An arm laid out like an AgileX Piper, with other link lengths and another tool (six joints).
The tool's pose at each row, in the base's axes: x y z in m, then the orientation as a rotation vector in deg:
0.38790, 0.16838, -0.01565, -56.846, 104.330, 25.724
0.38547, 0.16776, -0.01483, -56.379, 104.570, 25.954
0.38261, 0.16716, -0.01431, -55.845, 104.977, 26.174
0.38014, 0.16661, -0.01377, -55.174, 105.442, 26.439
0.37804, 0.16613, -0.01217, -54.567, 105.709, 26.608
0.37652, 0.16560, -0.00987, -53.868, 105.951, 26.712
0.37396, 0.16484, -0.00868, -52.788, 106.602, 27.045
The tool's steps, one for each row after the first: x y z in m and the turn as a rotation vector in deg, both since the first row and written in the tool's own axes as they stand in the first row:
0.00001, 0.00145, -0.00220, 0.072, -0.032, 0.465
0.00035, 0.00329, -0.00450, 0.170, 0.054, 1.038
0.00058, 0.00486, -0.00656, 0.304, 0.128, 1.732
-0.00022, 0.00604, -0.00883, 0.485, 0.084, 2.263
-0.00173, 0.00664, -0.01111, 0.760, 0.000, 2.807
-0.00197, 0.00807, -0.01366, 1.040, 0.072, 3.844

